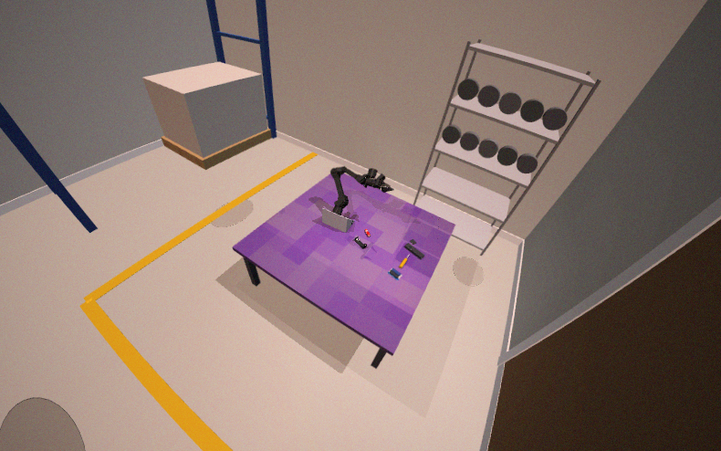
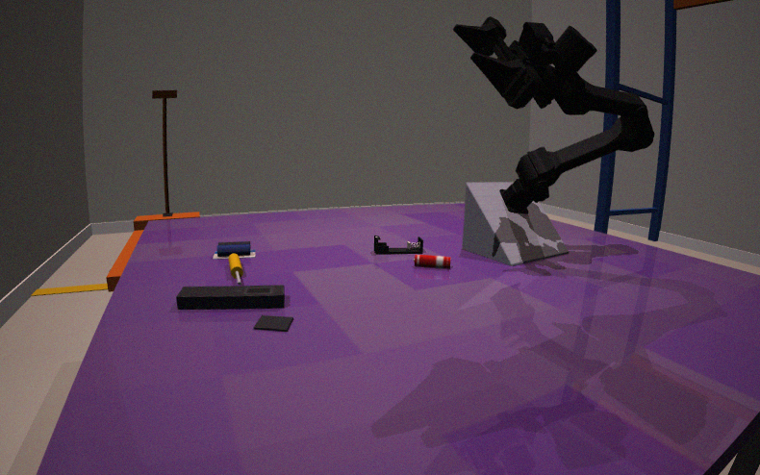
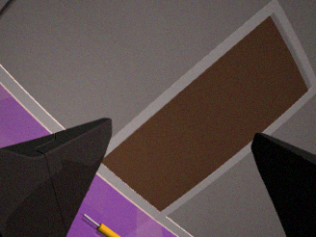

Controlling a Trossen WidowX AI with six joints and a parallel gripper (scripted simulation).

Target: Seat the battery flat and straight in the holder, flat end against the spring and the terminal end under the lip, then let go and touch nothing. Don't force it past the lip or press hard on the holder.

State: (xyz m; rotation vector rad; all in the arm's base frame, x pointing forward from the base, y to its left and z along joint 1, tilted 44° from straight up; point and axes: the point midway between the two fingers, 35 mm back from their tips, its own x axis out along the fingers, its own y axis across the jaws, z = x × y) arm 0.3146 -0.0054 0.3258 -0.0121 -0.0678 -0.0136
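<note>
Now: the white battery 390 mm below my gripper tip, 150 mm to the right of it and 50 mm behind it. From my gripper tip the other things lie so: dark square plate: 400 mm below, 280 mm ahead, 10 mm to the left; then yellow-handled screwdriver: 390 mm below, 310 mm ahead, 200 mm to the right.
</note>
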